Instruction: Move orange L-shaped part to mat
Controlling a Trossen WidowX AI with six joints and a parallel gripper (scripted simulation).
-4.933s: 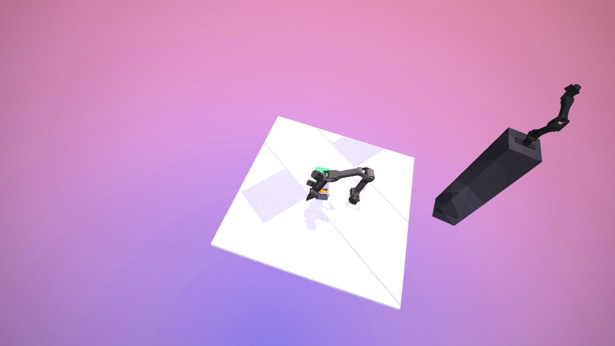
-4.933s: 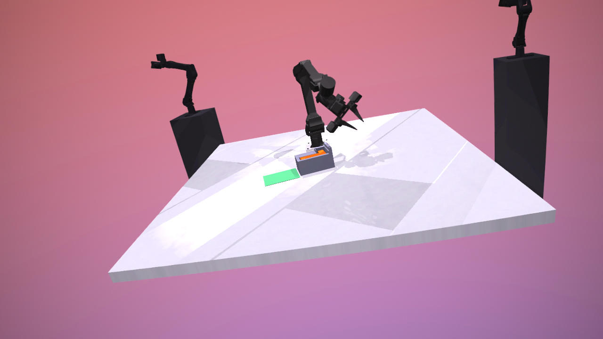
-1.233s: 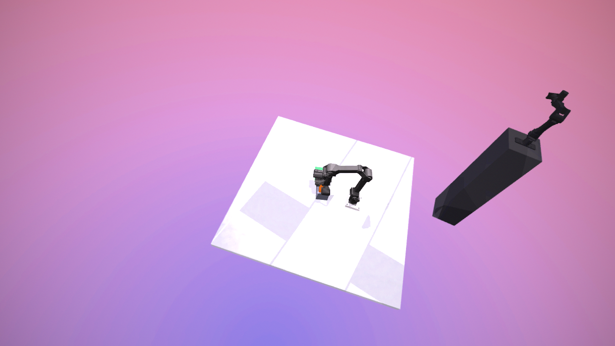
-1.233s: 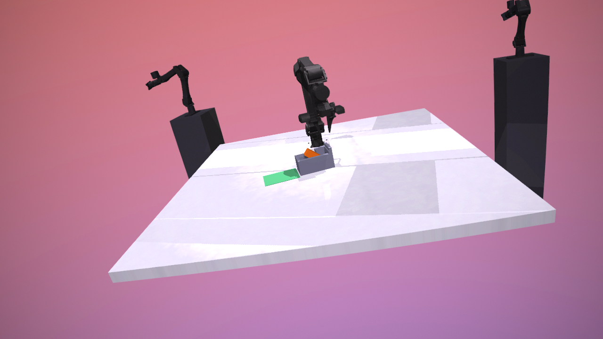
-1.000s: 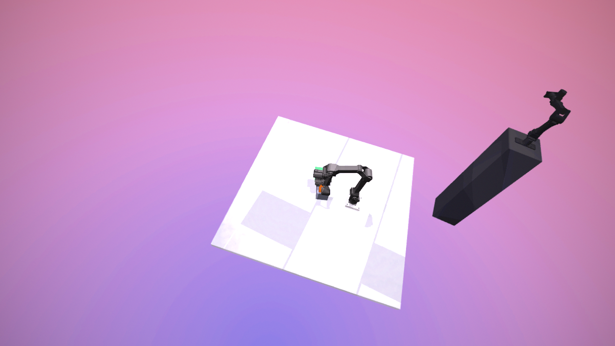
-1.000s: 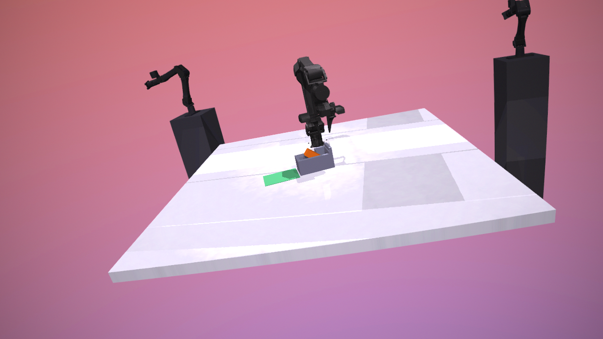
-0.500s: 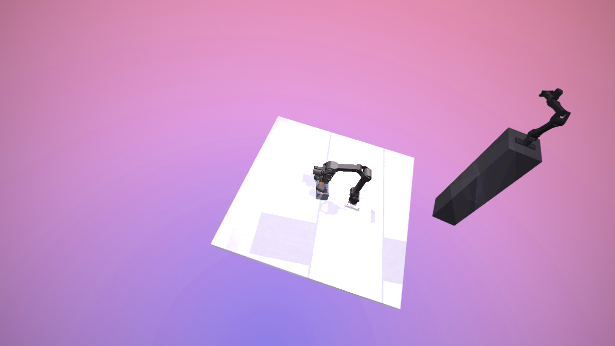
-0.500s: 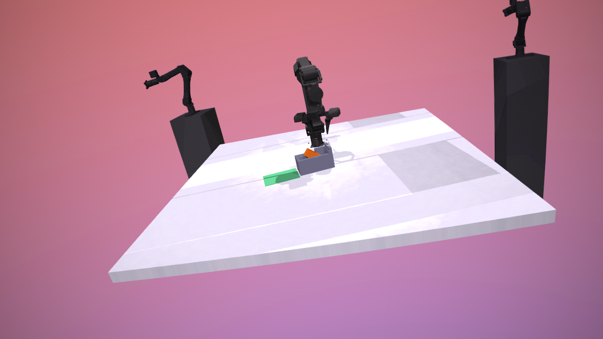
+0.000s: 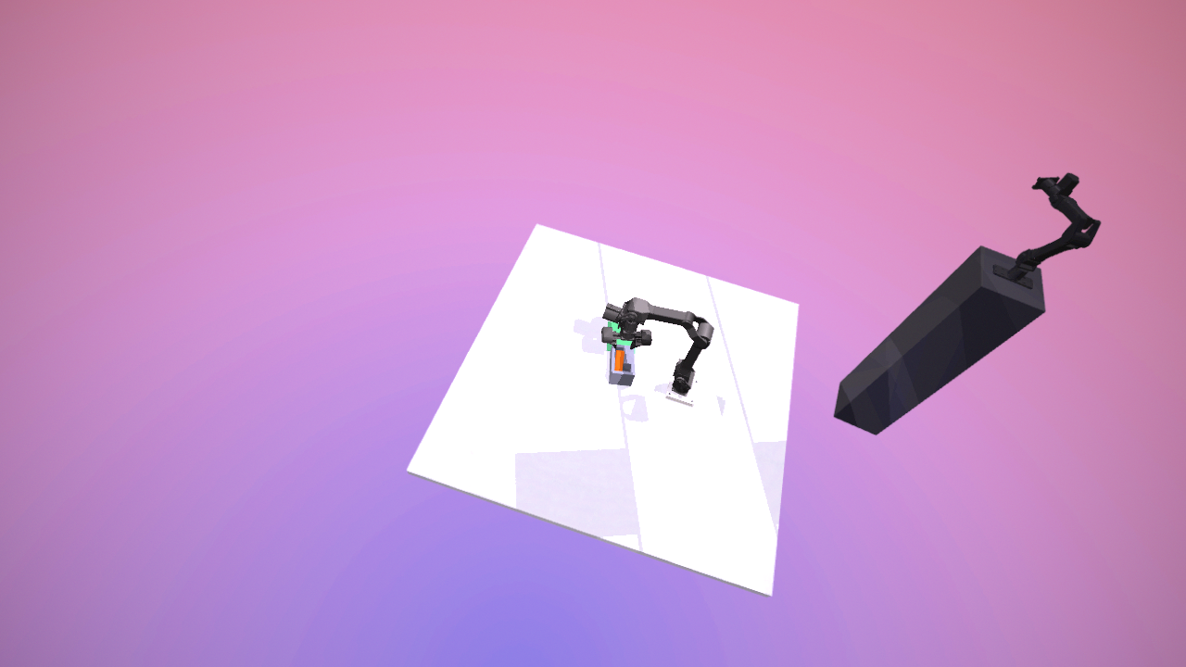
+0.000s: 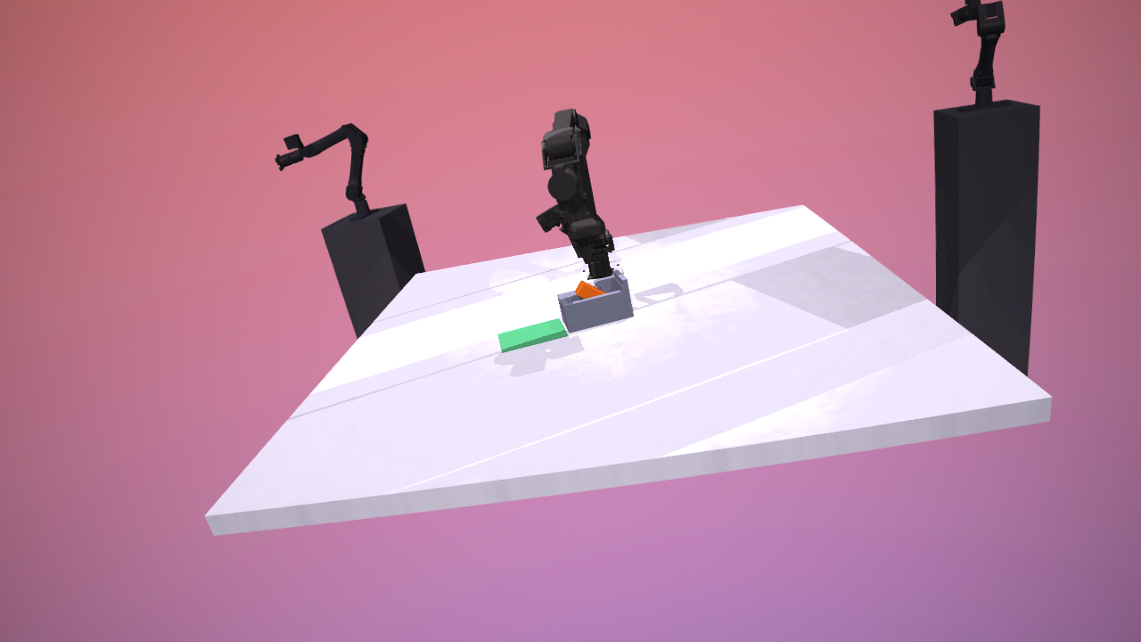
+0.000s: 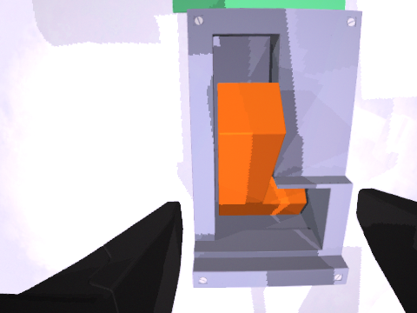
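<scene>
The orange l-shaped part is 100 mm below my gripper tip, 20 mm to the left of it and 20 mm behind it. Also, from my gripper tip: green mat: 160 mm below, 140 mm to the right, 40 mm ahead.
</scene>
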